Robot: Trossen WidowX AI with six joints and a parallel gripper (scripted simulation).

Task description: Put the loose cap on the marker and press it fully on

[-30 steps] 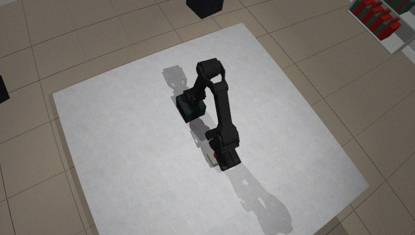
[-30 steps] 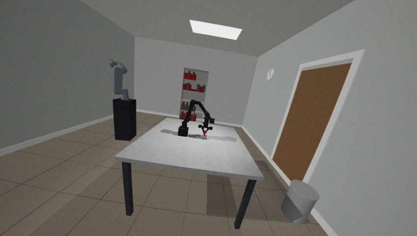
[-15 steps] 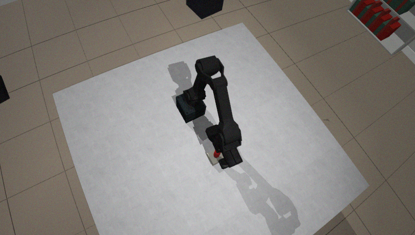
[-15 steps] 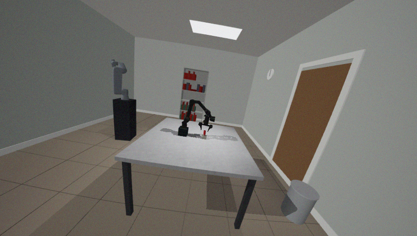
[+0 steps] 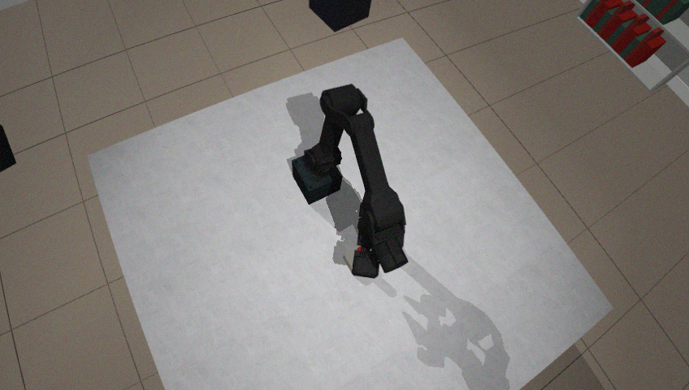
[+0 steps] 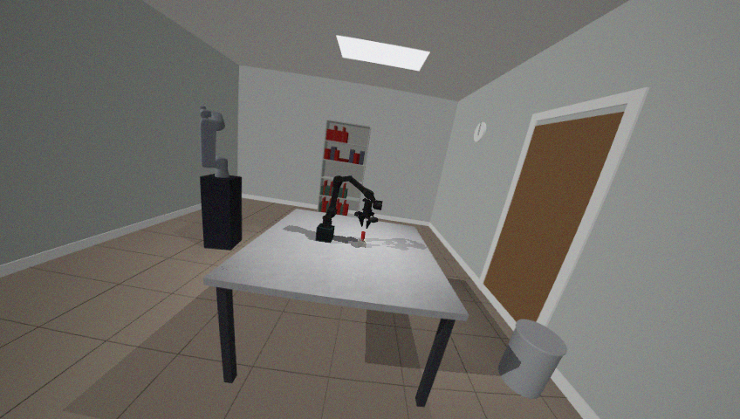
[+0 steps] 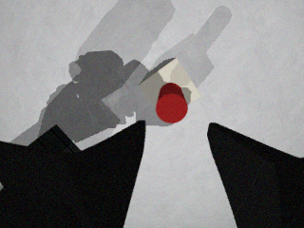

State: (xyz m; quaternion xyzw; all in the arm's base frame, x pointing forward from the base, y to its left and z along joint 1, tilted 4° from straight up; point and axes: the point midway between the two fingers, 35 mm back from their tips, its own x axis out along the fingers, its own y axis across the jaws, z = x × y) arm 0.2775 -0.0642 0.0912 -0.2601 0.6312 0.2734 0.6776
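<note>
The red cap lies 6 cm below my gripper tip.
</note>
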